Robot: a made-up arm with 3 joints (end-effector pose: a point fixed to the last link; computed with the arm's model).
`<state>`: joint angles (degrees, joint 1 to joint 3).
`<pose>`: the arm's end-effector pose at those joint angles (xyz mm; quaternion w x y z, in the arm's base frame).
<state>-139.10 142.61 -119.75</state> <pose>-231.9 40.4 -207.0 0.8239 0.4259 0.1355 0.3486</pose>
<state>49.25 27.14 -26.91</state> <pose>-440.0 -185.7 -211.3 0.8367 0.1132 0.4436 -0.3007</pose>
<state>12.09 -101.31 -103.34</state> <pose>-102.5 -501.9 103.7 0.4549 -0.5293 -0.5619 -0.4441</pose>
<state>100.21 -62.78 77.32</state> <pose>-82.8 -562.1 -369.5 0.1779 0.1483 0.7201 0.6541</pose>
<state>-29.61 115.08 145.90</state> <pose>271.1 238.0 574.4 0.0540 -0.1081 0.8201 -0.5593</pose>
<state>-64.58 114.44 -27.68</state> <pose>123.9 430.6 12.4 0.5518 0.7593 -0.1108 0.3266</pose>
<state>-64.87 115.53 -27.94</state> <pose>114.3 432.5 16.6 0.5464 0.7619 -0.1053 0.3316</pose>
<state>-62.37 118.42 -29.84</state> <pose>76.8 433.9 20.1 0.5377 0.7784 -0.0669 0.3171</pose>
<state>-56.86 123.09 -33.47</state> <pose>12.7 430.1 31.6 0.5218 0.8057 0.0054 0.2802</pose>
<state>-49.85 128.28 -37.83</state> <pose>-55.8 417.7 58.9 0.4971 0.8316 0.0906 0.2305</pose>
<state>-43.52 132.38 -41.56</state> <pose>-104.6 401.5 92.6 0.4709 0.8475 0.1615 0.1841</pose>
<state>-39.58 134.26 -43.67</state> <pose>-125.9 390.9 113.9 0.4555 0.8537 0.2003 0.1536</pose>
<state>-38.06 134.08 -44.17</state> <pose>-127.4 389.5 116.7 0.4546 0.8544 0.2094 0.1396</pose>
